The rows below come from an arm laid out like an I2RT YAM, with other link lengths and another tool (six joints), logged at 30 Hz.
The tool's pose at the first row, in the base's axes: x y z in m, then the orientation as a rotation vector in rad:
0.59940 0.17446 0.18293 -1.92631 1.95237 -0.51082
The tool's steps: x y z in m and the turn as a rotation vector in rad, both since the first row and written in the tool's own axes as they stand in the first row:
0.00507 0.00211 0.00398 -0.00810 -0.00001 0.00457
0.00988 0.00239 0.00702 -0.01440 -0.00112 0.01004
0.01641 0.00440 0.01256 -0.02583 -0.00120 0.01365
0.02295 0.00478 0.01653 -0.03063 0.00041 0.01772
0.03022 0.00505 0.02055 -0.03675 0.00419 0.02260
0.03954 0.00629 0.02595 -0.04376 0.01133 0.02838
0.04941 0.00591 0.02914 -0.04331 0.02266 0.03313
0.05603 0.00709 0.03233 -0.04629 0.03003 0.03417
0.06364 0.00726 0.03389 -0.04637 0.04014 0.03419
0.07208 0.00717 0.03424 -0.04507 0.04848 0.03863
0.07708 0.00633 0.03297 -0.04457 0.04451 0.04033
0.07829 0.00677 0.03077 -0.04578 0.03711 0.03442
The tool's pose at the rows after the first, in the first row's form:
0.59942 0.16937 0.17845 -1.92631 1.96133 -0.50241
0.60058 0.16453 0.17567 -1.92410 1.96926 -0.49415
0.60142 0.15797 0.16988 -1.92705 1.97937 -0.48291
0.60293 0.15139 0.16625 -1.92568 1.98684 -0.47920
0.60454 0.14408 0.16264 -1.92444 1.99718 -0.47638
0.60595 0.13472 0.15736 -1.92306 2.01095 -0.47606
0.60769 0.12481 0.15479 -1.91874 2.02187 -0.48718
0.60811 0.11817 0.15146 -1.92010 2.02924 -0.49206
0.60861 0.11055 0.15004 -1.92108 2.03564 -0.50278
0.60874 0.10210 0.14981 -1.91617 2.04385 -0.51163
0.60878 0.09711 0.15135 -1.91364 2.04251 -0.50735
0.60731 0.09593 0.15307 -1.92019 2.03358 -0.50001

